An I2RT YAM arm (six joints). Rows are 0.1 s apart.
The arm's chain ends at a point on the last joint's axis. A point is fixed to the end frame.
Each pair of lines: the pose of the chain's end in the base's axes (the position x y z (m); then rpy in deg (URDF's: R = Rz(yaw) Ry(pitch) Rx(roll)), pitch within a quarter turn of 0, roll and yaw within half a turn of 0), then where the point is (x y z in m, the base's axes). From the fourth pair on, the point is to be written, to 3 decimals.
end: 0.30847 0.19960 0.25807 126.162 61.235 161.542
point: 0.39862 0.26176 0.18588
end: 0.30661 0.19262 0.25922 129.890 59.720 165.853
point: 0.39305 0.25469 0.18255
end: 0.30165 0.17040 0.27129 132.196 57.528 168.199
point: 0.38437 0.23209 0.19033
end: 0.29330 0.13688 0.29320 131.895 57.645 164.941
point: 0.379 0.194 0.213
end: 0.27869 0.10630 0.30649 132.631 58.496 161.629
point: 0.369 0.157 0.226
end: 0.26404 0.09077 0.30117 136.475 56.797 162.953
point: 0.353 0.136 0.216
